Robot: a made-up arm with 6 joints.
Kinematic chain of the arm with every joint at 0, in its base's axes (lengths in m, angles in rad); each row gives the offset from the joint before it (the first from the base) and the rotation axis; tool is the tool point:
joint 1: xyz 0 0 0.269 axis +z
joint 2: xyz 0 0 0 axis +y
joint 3: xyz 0 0 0.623 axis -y
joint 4: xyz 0 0 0 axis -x
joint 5: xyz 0.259 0 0 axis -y
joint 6: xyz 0 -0.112 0 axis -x
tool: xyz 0 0 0
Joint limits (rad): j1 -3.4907..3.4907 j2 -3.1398..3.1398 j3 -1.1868..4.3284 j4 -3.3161..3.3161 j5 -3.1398..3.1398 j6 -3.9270..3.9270
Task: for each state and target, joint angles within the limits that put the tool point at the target. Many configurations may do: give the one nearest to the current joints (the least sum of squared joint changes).
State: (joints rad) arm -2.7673 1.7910 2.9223 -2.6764 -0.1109 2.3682
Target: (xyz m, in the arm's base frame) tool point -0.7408 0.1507 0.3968
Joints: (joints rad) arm -3.4728 1.7318 2.9721 -2.6440 -0.1109 2.3682
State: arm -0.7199 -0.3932 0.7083 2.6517 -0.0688 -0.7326
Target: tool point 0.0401 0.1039 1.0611
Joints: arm -0.7200 -0.3331 0.4011 2.7749 -0.0688 -0.7326
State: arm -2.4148 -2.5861 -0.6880 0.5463 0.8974 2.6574
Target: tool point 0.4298 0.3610 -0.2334
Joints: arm -2.5851 -2.6585 0.0043 0.7817 0.8974 2.6574
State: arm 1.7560 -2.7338 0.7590 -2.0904 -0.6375 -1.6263
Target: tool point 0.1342 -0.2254 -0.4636
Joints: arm 2.2441 -3.1379 0.7951 -1.8946 -0.6375 -1.6263
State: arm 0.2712 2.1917 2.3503 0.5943 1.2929 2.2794
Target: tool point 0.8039 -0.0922 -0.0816
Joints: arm 0.0088 2.0841 1.7164 0.4814 1.2929 2.2794
